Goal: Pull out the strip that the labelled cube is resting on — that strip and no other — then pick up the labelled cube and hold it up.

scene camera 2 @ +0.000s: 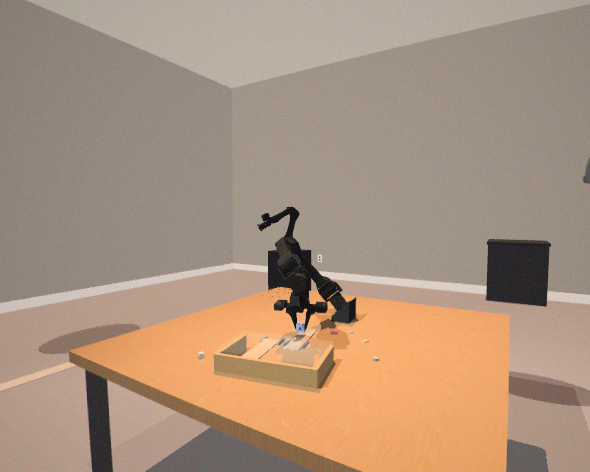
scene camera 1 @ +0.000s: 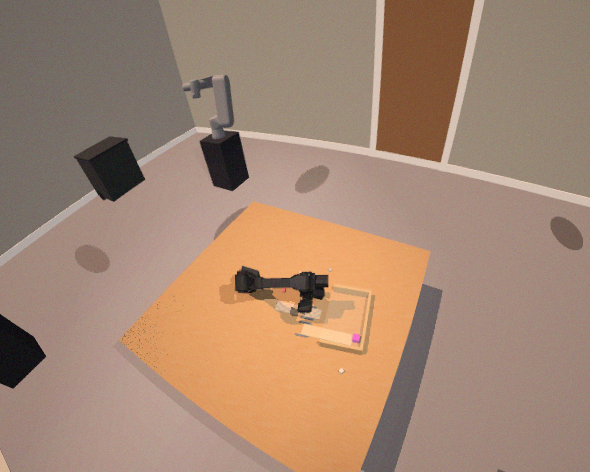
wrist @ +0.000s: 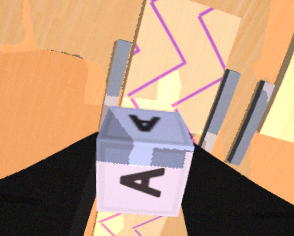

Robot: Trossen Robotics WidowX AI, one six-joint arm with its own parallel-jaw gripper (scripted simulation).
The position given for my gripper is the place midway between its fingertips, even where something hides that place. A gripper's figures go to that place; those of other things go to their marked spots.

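A labelled cube (wrist: 143, 155) is 7 cm from the lens. The marked spots on the labelled cube and a zigzag strip (wrist: 178, 62) are 8 cm apart. My gripper (wrist: 141, 145) is 10 cm from the lens, while the zigzag strip is 14 cm from the lens.
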